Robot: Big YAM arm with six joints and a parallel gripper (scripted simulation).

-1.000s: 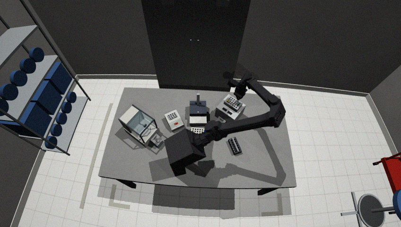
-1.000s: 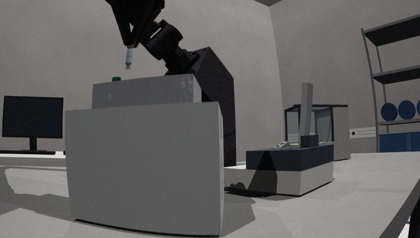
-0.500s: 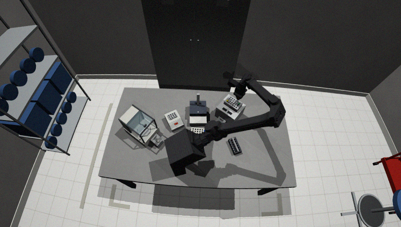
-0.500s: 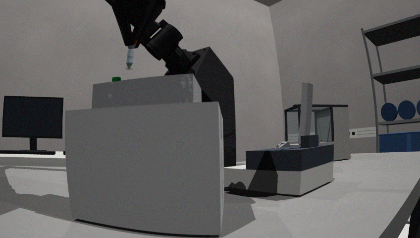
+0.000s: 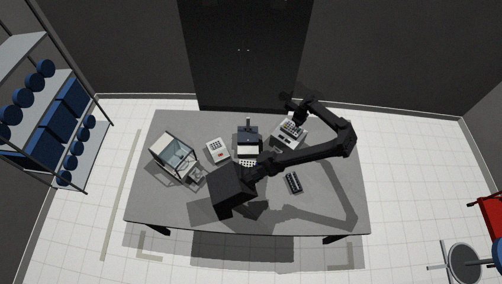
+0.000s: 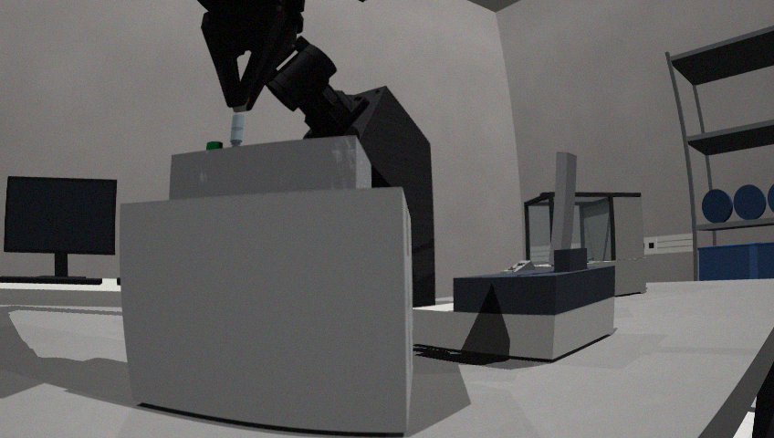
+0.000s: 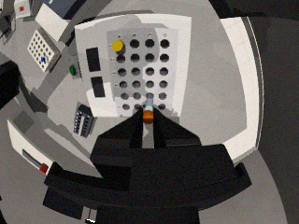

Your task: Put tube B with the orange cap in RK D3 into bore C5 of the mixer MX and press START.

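My hand is 10 mm past the green-capped tube, 10 mm to the left of it and 60 mm above it. Also, from my hand: yellow-capped tube 30 mm ahead, 70 mm to the left, 60 mm below; green start key 110 mm behind, 150 mm to the left, 150 mm below; perforated shaking block 10 mm ahead, 20 mm to the left, 60 mm below.
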